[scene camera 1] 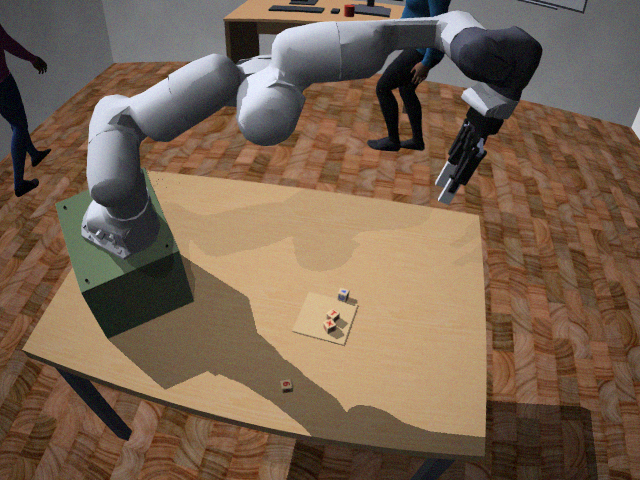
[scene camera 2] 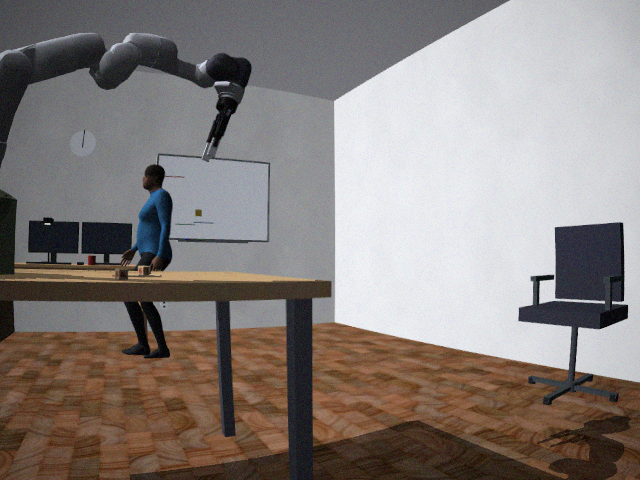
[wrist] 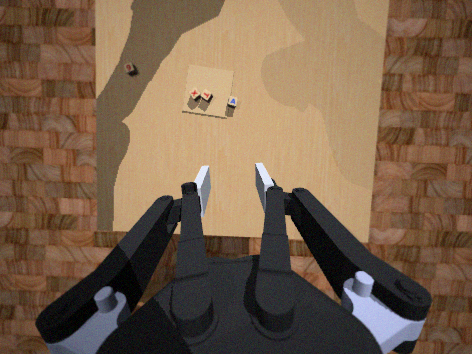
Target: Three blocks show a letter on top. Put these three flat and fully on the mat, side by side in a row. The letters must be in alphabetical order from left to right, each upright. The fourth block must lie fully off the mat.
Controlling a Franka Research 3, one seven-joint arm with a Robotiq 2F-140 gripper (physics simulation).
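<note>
The pale square mat (scene camera 1: 310,315) (wrist: 207,76) lies on the table. A block with a red X (scene camera 1: 329,326) (wrist: 195,94) and a block with a red letter like T or Y (scene camera 1: 332,314) (wrist: 207,95) sit close together on it, both turned askew. In the wrist view X is left. A block with a blue A (scene camera 1: 343,295) (wrist: 233,102) is at the mat's right edge in the wrist view; whether it overlaps the mat is unclear. A block with a red 9 or 6 (scene camera 1: 285,385) (wrist: 130,68) lies off the mat. My gripper (scene camera 1: 443,192) (scene camera 2: 207,156) (wrist: 232,175) is partly open, empty, high above the table.
The table (scene camera 1: 413,310) (scene camera 2: 248,289) (wrist: 300,150) carries the green robot base (scene camera 1: 139,289) at its far left in scene camera 1. A person in blue (scene camera 1: 405,87) (scene camera 2: 155,222) stands behind the table. A desk (scene camera 1: 242,38) stands farther back.
</note>
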